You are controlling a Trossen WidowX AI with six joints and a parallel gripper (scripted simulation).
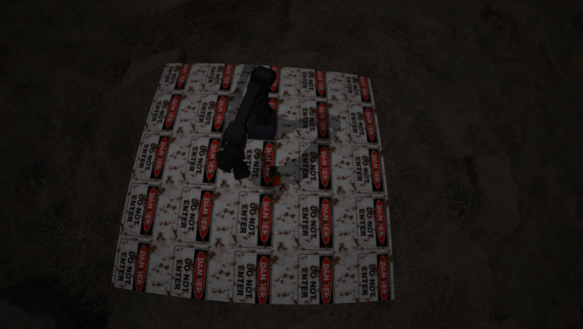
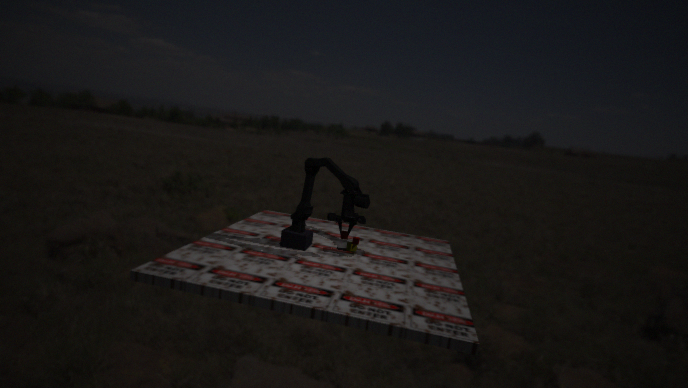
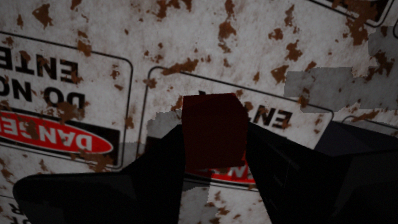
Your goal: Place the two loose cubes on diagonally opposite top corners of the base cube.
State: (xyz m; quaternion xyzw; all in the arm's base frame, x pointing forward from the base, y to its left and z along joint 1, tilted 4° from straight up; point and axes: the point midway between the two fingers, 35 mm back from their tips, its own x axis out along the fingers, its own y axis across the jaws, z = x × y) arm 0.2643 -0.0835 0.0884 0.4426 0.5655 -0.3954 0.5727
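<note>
Right now my gripper tip is 20 mm short of the yellow base cube, 170 mm to the right of it and 100 mm above it.
</note>
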